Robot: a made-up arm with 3 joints. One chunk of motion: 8 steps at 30 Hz.
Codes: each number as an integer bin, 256 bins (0 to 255) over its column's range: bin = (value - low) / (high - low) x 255, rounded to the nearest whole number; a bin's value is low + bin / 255 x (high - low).
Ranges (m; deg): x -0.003..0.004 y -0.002..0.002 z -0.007..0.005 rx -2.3..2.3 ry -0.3..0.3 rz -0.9..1
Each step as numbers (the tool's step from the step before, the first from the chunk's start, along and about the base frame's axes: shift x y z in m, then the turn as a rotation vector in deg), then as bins.
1 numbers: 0.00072 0.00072 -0.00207 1.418 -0.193 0.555
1 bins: 136 173 105 206 45 195
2 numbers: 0.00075 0.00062 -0.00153 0.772 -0.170 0.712
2 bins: 137 167 116 170 55 216
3 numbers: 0.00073 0.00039 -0.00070 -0.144 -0.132 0.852
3 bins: 136 152 134 120 71 235
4 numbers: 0.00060 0.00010 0.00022 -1.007 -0.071 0.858
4 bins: 131 134 153 72 97 236
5 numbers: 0.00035 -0.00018 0.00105 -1.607 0.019 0.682
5 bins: 122 116 171 38 136 212
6 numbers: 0.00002 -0.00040 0.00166 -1.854 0.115 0.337
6 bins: 110 102 184 25 176 166
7 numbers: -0.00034 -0.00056 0.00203 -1.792 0.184 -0.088
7 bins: 97 92 192 28 206 109
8 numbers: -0.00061 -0.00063 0.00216 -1.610 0.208 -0.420
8 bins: 87 87 195 38 216 64
